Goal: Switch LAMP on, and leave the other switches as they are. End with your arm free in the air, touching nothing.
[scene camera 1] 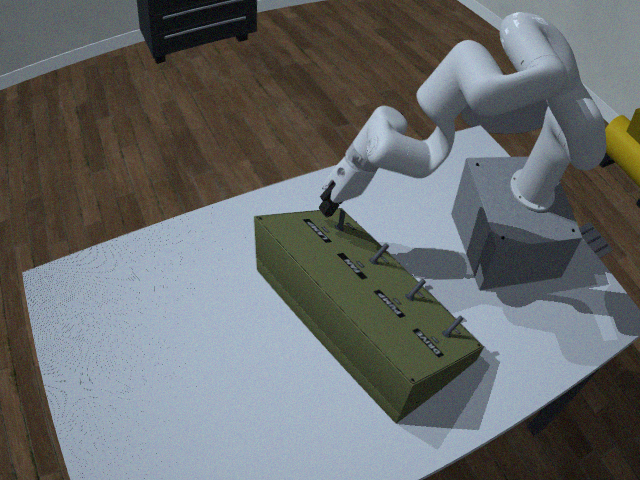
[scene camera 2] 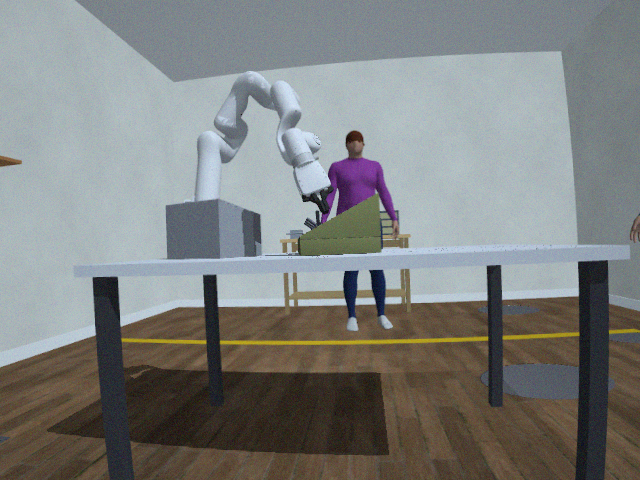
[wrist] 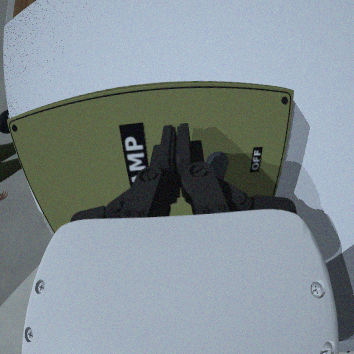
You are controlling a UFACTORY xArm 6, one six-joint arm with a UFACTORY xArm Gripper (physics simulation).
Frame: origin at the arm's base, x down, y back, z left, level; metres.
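Seen in the pictures: gripper, between the fingertips: (scene camera 1: 324, 212) (scene camera 2: 326, 212) (wrist: 178, 142); arm's base, origin of its link: (scene camera 1: 532, 190) (scene camera 2: 205, 209).
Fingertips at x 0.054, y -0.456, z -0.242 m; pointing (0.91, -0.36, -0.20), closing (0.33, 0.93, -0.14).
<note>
Offsets run from my fingertips to a thing's top centre.
The olive switch box (scene camera 1: 330, 320) (scene camera 2: 356, 227) (wrist: 75, 150) has a sloped top with four grey levers. The LAMP lever {dy +0.028, dx -0.011, dz +0.028 m} (scene camera 1: 340, 219) (scene camera 2: 317, 217) (wrist: 218, 161) stands nearly vertical, tilted more toward its LAMP label {dy -0.041, dx +0.001, dz +0.033 m} (scene camera 1: 316, 230) (wrist: 134, 152) than the others. The FAN lever {dy +0.048, dx +0.001, dz +0.147 m} (scene camera 1: 379, 253), PUMP lever {dy +0.056, dx +0.001, dz +0.267 m} (scene camera 1: 416, 289) and DRIVE lever {dy +0.064, dx +0.001, dz +0.387 m} (scene camera 1: 453, 326) lean away from their labels. My gripper (scene camera 1: 326, 210) (scene camera 2: 324, 210) (wrist: 178, 142) is shut and empty, over the box's LAMP end, on the label side of the LAMP lever. Contact with the lever cannot be told. The ON mark is hidden in the wrist view.
The box stands on a white table (scene camera 1: 155, 361) (scene camera 2: 465, 254). The grey arm base block (scene camera 1: 527, 258) (scene camera 2: 193, 229) stands on the side the levers lean toward. A person (scene camera 2: 356, 180) stands behind the table, near a wooden bench (scene camera 2: 403, 237). A dark drawer cabinet (scene camera 1: 199, 25) stands on the floor.
</note>
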